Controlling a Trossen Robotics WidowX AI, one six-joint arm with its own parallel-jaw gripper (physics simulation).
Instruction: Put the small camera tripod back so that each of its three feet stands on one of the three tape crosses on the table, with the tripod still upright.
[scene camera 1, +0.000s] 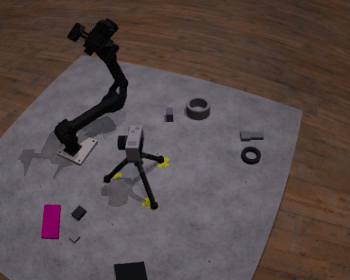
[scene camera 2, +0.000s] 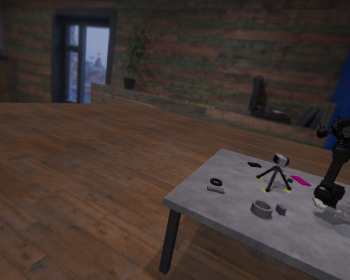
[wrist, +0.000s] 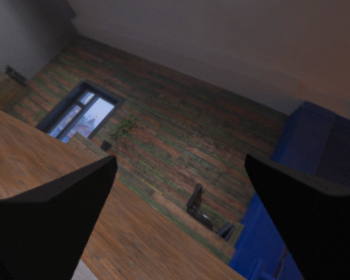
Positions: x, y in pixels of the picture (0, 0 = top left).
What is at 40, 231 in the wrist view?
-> My gripper.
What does my gripper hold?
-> Nothing.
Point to my gripper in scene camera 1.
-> At 91, 40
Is my gripper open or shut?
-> Open.
